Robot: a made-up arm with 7 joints. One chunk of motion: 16 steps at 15 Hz.
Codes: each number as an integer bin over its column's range. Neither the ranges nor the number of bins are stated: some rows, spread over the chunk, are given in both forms.
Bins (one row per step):
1: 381 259 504 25 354 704 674
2: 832 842 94 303 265 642 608
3: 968 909 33 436 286 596 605
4: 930 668 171 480 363 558 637
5: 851 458 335 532 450 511 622
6: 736 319 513 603 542 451 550
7: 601 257 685 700 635 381 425
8: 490 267 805 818 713 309 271
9: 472 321 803 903 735 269 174
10: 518 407 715 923 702 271 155
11: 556 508 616 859 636 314 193
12: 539 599 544 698 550 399 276
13: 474 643 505 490 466 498 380
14: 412 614 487 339 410 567 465
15: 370 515 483 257 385 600 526
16: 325 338 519 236 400 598 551
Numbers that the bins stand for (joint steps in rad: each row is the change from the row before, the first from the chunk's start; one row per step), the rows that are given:
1: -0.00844 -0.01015 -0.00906 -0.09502 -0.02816 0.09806 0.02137
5: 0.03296 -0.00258 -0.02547 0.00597 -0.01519 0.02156 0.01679
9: -0.00042 -0.00779 0.01997 0.07988 0.02332 -0.07437 -0.02267
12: 0.00548 0.00278 -0.00518 0.03904 -0.00168 -0.02284 -0.01369
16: -0.01337 -0.00714 -0.00761 -0.05299 -0.02195 0.05605 0.01054
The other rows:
2: 0.03129 0.01203 -0.04887 -0.03964 -0.04019 0.07349 0.01556
3: 0.04327 0.01458 -0.05480 -0.01315 -0.03735 0.05525 0.01529
4: 0.03992 0.00541 -0.04140 -0.00438 -0.02695 0.04019 0.01811
6: 0.02283 -0.00787 -0.00819 0.02012 -0.00276 -0.00223 0.01045
7: 0.01094 -0.01022 0.00851 0.03944 0.00981 -0.02997 -0.00056
8: 0.00116 -0.00984 0.02016 0.06294 0.02035 -0.05851 -0.01413
10: 0.00363 -0.00452 0.01142 0.08386 0.01886 -0.07358 -0.02435
11: 0.00698 -0.00068 0.00181 0.07111 0.00995 -0.05653 -0.02100
13: -0.00025 0.00446 -0.00897 -0.00239 -0.01303 0.01641 -0.00453
14: -0.00571 0.00336 -0.01071 -0.03247 -0.02059 0.04376 0.00296
15: -0.00941 -0.00041 -0.01110 -0.04881 -0.02397 0.05684 0.00833

